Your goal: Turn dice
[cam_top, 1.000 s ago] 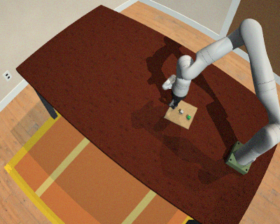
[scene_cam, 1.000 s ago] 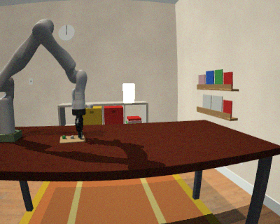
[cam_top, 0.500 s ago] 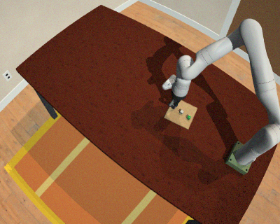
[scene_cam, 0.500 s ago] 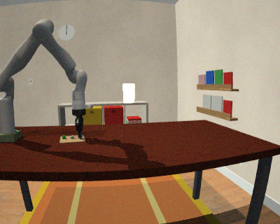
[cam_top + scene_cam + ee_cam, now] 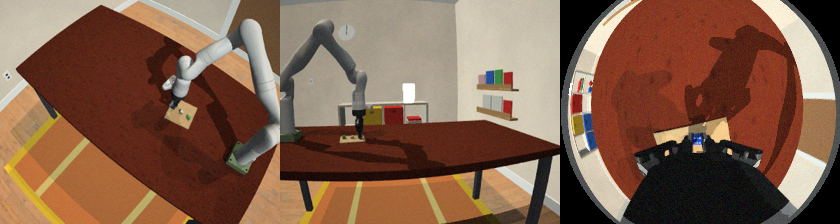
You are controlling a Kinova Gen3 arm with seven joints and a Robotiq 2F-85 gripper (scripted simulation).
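Now: the blue die 10 mm below my hand. The rest, counted from my hand: white die: 50 mm behind, 10 mm below; then green die: 100 mm behind, 10 mm below; then tan mat: 50 mm behind, 20 mm below.
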